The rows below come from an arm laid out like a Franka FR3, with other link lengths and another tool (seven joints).
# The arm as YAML. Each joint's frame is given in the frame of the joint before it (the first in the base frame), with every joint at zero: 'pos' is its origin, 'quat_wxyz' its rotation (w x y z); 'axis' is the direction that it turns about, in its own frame. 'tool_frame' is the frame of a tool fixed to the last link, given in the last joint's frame.
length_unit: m
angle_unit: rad
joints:
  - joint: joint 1
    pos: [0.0, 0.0, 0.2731]
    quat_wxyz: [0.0, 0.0, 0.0, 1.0]
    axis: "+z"
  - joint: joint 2
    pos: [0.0, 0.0, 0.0]
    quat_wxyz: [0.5, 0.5, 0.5, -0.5]
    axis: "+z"
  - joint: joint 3
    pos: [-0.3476, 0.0, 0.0]
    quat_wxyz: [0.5, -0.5, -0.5, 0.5]
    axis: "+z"
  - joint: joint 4
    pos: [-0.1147, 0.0, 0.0]
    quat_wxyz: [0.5, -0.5, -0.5, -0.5]
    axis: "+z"
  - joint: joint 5
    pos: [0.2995, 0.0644, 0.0]
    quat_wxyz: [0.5, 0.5, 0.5, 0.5]
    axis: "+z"
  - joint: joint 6
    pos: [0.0, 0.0, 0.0]
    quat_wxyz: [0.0, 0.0, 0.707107, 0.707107]
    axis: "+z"
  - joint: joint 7
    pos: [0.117, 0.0, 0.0]
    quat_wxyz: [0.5, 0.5, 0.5, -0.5]
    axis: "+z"
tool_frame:
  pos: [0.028, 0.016, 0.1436]
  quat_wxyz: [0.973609, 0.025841, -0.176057, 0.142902]
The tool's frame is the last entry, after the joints.
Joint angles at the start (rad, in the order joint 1, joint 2, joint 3, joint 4, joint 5, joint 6, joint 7):
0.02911, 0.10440, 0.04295, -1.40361, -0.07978, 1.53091, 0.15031
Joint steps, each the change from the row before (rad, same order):
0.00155, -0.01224, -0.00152, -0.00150, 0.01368, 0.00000, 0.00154
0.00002, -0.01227, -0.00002, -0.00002, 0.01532, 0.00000, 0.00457
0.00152, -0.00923, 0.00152, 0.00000, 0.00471, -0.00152, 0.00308
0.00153, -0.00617, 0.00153, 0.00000, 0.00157, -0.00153, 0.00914
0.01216, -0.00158, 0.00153, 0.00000, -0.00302, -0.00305, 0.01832
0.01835, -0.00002, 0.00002, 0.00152, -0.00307, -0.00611, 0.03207
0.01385, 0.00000, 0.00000, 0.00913, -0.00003, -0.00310, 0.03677
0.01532, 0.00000, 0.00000, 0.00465, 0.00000, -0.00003, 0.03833
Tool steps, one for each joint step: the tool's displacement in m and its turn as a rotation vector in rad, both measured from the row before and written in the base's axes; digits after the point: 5 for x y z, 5 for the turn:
-0.00361, 0.00198, 0.00668, 0.01377, -0.00987, -0.00056
-0.00356, 0.00210, 0.00737, 0.01580, -0.01139, -0.00334
-0.00305, 0.00225, 0.00520, 0.00514, -0.00749, 0.00032
-0.00200, 0.00170, 0.00337, 0.00229, -0.00487, -0.00597
-0.00125, 0.00691, 0.00045, -0.00196, 0.00051, -0.00502
-0.00123, 0.00927, -0.00019, -0.00158, 0.00294, -0.01422
-0.00024, 0.00712, 0.00363, 0.00291, -0.00750, -0.02300
-0.00023, 0.00796, 0.00213, 0.00314, -0.00609, -0.02291

